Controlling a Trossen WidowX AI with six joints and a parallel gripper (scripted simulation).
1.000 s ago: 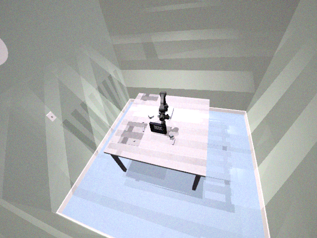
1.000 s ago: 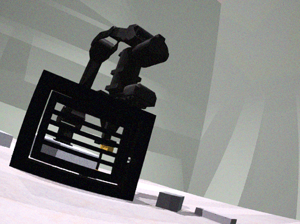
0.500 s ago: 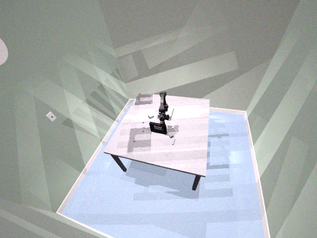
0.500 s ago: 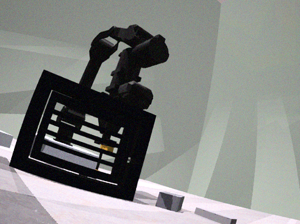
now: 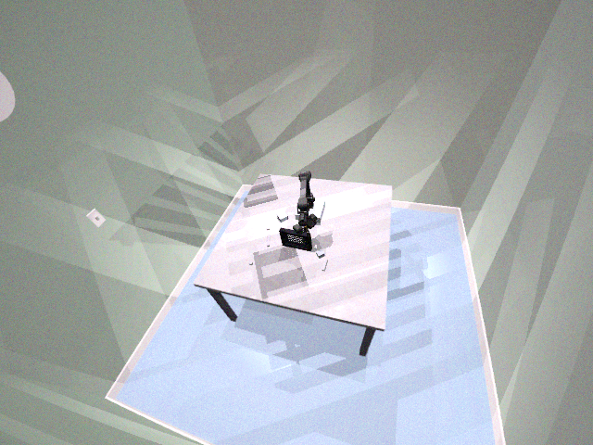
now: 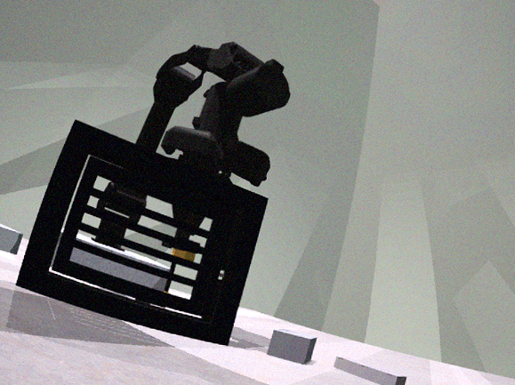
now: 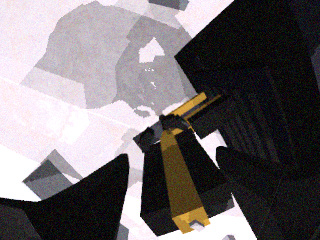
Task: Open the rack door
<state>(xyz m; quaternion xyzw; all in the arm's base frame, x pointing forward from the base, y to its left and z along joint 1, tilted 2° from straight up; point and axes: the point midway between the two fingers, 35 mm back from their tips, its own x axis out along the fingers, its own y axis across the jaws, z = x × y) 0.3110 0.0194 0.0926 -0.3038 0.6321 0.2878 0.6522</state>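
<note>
Now: gripper tip 10 mm to the left of the upright handle and 20 mm above it. From my gripper tip the other things lie so: flat bar (210 mm ahead, 150 mm to the left, 110 mm below); then block (120 mm ahead, 110 mm to the left, 100 mm below).
</note>
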